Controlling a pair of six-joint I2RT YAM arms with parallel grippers.
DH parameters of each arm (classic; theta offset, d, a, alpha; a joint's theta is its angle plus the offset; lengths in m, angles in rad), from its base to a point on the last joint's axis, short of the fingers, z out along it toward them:
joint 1: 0 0.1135 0.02 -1.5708
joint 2: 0 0 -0.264 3.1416
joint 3: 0.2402 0 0.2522 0
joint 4: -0.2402 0 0.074 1.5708
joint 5: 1.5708 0 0 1.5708
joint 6: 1.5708 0.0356 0 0
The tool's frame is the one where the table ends.
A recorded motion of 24 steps. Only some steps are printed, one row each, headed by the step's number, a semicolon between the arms.
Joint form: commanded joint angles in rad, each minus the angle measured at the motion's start. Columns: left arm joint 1, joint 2, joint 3, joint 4, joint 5, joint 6; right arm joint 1, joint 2, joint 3, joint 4, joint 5, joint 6.
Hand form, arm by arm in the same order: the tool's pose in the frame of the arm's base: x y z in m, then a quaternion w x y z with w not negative. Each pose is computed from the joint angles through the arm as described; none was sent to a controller.
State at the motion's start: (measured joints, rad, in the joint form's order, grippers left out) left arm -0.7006 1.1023 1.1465 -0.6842 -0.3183 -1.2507; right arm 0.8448 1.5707 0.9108 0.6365 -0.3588 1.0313
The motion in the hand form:
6: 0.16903 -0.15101 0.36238 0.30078 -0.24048 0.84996 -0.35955; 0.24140 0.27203 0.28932 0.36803 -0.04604 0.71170 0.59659
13: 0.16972 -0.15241 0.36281 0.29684 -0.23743 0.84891 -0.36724; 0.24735 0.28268 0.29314 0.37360 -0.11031 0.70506 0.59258
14: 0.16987 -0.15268 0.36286 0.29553 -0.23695 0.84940 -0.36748; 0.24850 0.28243 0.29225 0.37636 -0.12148 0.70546 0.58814
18: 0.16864 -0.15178 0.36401 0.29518 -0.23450 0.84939 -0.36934; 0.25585 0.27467 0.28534 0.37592 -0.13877 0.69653 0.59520
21: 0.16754 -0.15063 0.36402 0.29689 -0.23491 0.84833 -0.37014; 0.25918 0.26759 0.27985 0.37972 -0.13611 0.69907 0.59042
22: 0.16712 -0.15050 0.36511 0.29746 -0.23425 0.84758 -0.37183; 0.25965 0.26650 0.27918 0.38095 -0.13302 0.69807 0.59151
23: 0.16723 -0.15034 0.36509 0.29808 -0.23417 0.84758 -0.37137; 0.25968 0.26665 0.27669 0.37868 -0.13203 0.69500 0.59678
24: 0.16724 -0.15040 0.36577 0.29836 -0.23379 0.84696 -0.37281; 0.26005 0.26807 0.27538 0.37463 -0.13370 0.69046 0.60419
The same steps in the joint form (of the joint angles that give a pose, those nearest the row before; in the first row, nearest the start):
6: -0.0480 -0.0189 0.0085 0.0123 0.1941 0.0162; -0.0253 -0.0066 0.0641 -0.0652 0.0957 -0.0825
13: -0.0480 -0.0162 0.0083 0.0243 0.2099 0.0145; -0.0248 0.0359 0.1242 -0.0845 0.0154 -0.1849
14: -0.0480 -0.0147 0.0098 0.0231 0.2126 0.0143; -0.0285 0.0388 0.1265 -0.0908 0.0031 -0.2095
18: -0.0481 -0.0199 0.0109 0.0199 0.2171 0.0174; -0.0628 0.0506 0.1020 -0.0377 -0.0633 -0.2245
21: -0.0480 -0.0269 0.0061 0.0214 0.2148 0.0174; -0.0833 0.0476 0.0782 -0.0231 -0.0712 -0.2310
22: -0.0488 -0.0284 0.0085 0.0214 0.2154 0.0175; -0.0861 0.0476 0.0732 -0.0131 -0.0694 -0.2255
23: -0.0480 -0.0285 0.0084 0.0215 0.2147 0.0188; -0.0865 0.0540 0.0646 0.0118 -0.0760 -0.2141
24: -0.0480 -0.0285 0.0101 0.0228 0.2160 0.0189; -0.0855 0.0638 0.0634 0.0357 -0.0889 -0.2016

